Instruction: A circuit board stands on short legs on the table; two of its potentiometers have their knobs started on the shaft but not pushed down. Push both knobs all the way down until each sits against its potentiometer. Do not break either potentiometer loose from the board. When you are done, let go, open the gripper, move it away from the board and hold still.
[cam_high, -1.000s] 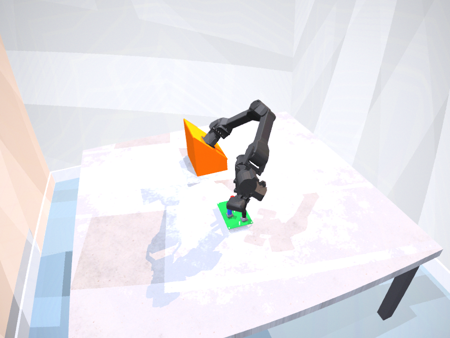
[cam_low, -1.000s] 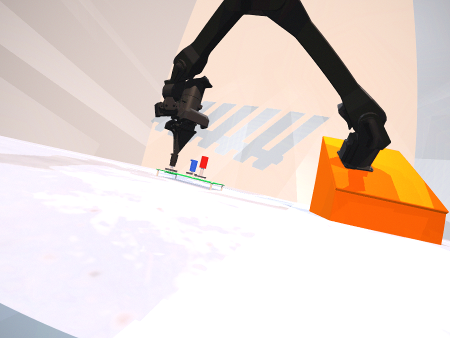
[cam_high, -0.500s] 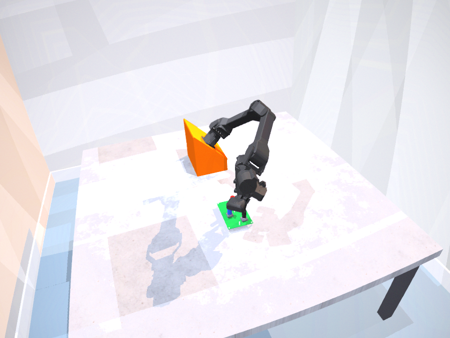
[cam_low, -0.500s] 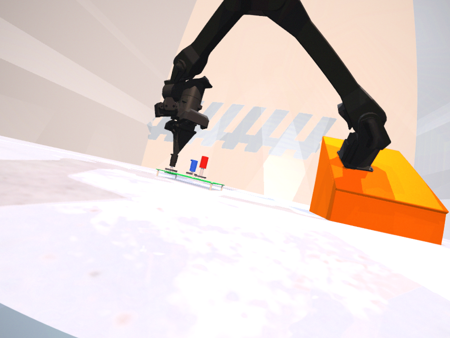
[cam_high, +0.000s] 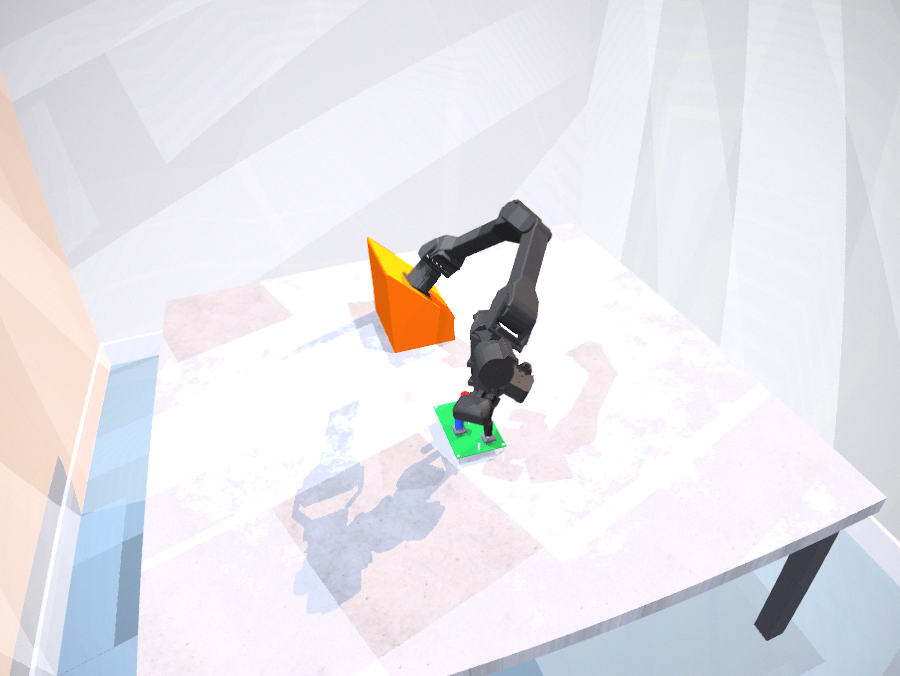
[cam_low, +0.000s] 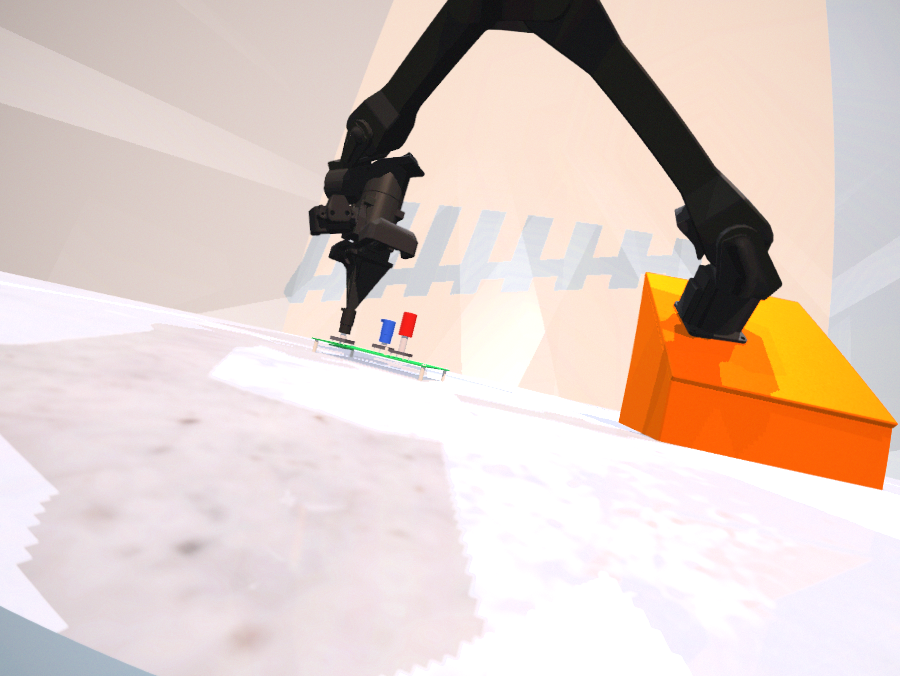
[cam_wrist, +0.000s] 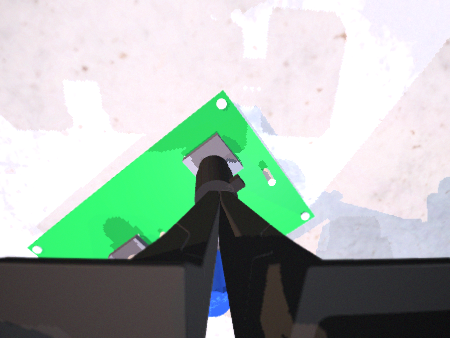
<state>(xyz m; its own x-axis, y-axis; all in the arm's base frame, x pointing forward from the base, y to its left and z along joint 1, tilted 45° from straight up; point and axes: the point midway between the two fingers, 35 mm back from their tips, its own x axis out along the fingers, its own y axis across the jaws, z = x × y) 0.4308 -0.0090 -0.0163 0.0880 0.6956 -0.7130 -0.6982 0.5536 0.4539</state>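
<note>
The black knob lies 1 cm below my gripper tip. Also, from my gripper tip: blue knob 4 cm behind, 4 cm to the right, 1 cm below.
</note>
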